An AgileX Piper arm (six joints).
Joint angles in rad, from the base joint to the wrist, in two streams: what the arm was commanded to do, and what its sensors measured. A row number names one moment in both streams.
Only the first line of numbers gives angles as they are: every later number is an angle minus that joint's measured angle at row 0.
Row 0, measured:
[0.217 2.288 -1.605 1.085 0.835 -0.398]
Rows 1 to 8, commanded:
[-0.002 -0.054 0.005 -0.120 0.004 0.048]
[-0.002 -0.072 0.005 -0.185 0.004 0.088]
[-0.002 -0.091 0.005 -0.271 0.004 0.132]
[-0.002 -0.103 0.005 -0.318 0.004 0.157]
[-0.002 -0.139 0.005 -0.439 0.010 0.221]
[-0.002 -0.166 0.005 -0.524 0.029 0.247]
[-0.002 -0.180 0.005 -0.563 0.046 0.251]
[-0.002 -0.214 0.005 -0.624 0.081 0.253]
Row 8, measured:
[0.000 -0.179 0.000 -0.559 0.044 0.240]
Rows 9 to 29, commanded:
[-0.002 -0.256 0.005 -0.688 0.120 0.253]
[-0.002 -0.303 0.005 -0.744 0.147 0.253]
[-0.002 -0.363 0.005 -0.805 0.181 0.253]
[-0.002 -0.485 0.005 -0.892 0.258 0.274]
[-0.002 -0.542 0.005 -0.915 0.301 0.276]
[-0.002 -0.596 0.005 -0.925 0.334 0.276]
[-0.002 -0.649 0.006 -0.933 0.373 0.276]
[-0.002 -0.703 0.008 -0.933 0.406 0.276]
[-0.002 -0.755 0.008 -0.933 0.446 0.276]
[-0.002 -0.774 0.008 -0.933 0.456 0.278]
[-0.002 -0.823 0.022 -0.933 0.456 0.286]
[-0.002 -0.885 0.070 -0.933 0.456 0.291]
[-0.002 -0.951 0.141 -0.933 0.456 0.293]
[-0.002 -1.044 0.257 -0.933 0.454 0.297]
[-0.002 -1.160 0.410 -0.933 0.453 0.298]
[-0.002 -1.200 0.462 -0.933 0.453 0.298]
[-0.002 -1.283 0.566 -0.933 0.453 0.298]
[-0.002 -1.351 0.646 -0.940 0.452 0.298]
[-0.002 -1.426 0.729 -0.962 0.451 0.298]
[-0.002 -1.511 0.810 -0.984 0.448 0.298]
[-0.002 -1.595 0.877 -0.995 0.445 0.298]
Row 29, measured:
[0.000 -1.500 0.801 -0.967 0.381 0.292]
